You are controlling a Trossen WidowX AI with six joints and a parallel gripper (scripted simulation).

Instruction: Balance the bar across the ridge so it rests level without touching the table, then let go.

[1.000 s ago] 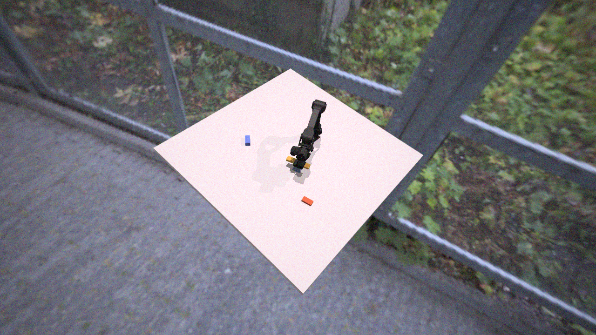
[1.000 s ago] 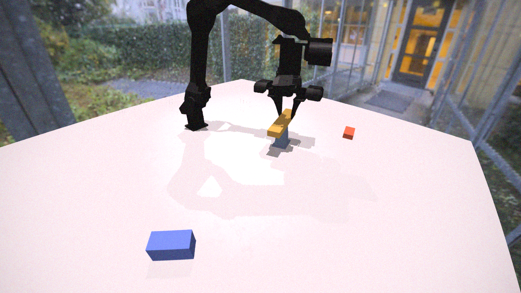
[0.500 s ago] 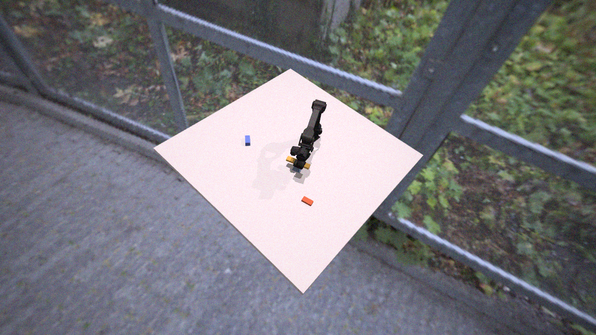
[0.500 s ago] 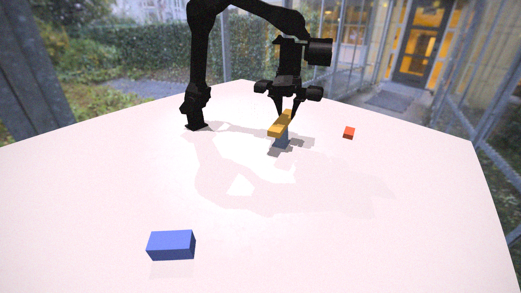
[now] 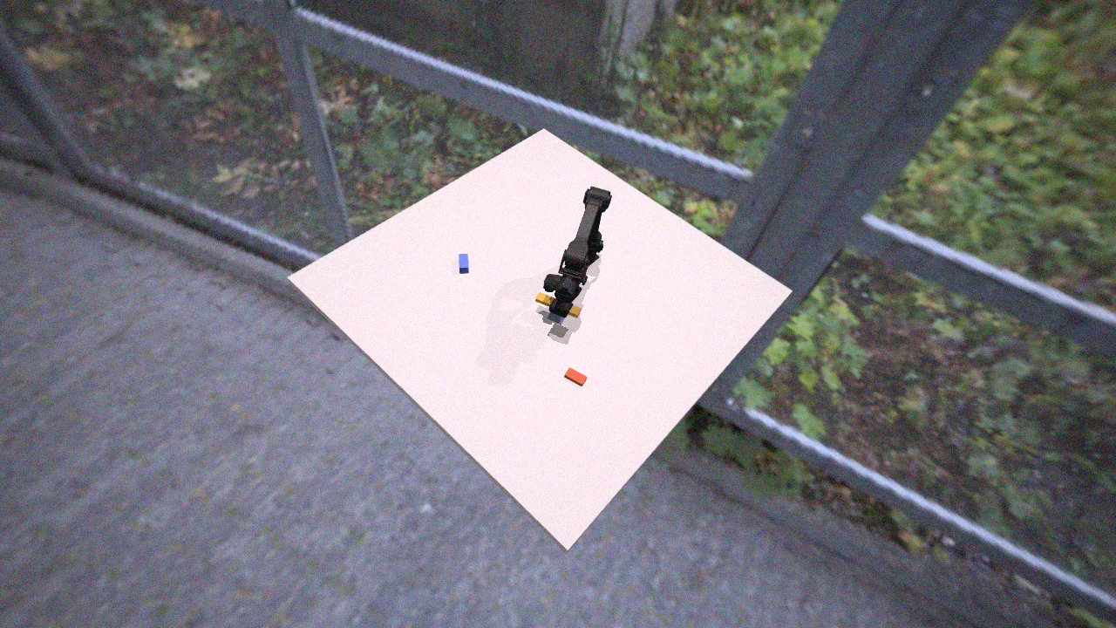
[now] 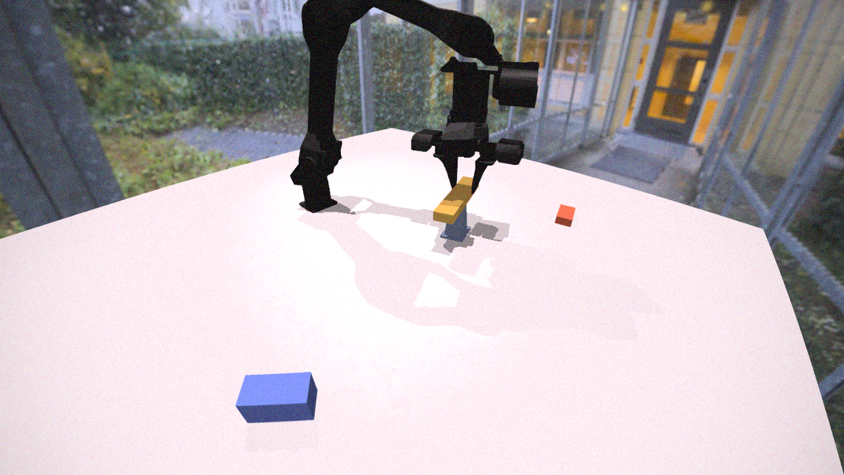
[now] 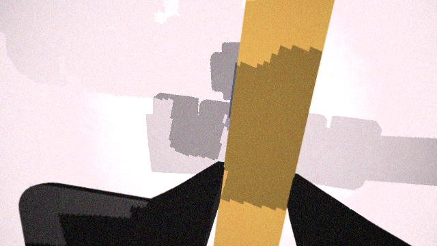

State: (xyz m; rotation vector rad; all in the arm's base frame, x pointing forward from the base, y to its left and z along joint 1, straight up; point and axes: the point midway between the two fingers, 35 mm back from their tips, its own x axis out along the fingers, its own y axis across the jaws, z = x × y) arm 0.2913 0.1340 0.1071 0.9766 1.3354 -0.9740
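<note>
The yellow bar lies 30 mm to the right of my gripper tip and 10 mm ahead of it. Also, from my gripper tip: blue block (420 mm to the right, 90 mm ahead, 60 mm below); red block (180 mm to the left, 140 mm ahead, 60 mm below).
</note>
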